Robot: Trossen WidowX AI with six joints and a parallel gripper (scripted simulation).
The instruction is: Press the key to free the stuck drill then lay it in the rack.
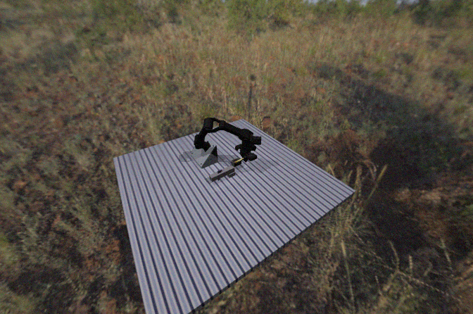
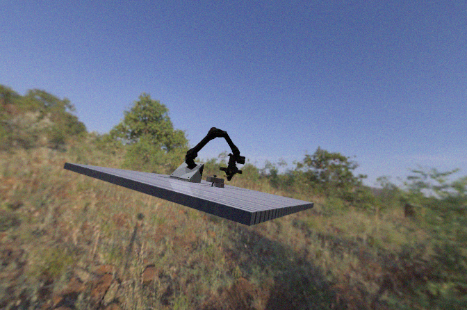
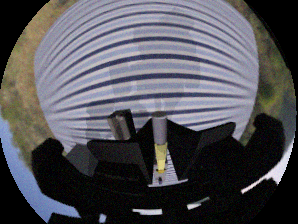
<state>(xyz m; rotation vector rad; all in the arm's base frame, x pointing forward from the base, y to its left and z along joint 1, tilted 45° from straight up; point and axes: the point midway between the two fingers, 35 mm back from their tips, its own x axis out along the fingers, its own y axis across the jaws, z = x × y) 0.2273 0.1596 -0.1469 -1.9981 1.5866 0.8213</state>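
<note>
Right now the grey block is 70 mm behind my gripper tip, 40 mm to the right of it and 40 mm below it. Round my gripper tip: dark drill 40 mm ahead, 220 mm to the right, 10 mm below.
</note>
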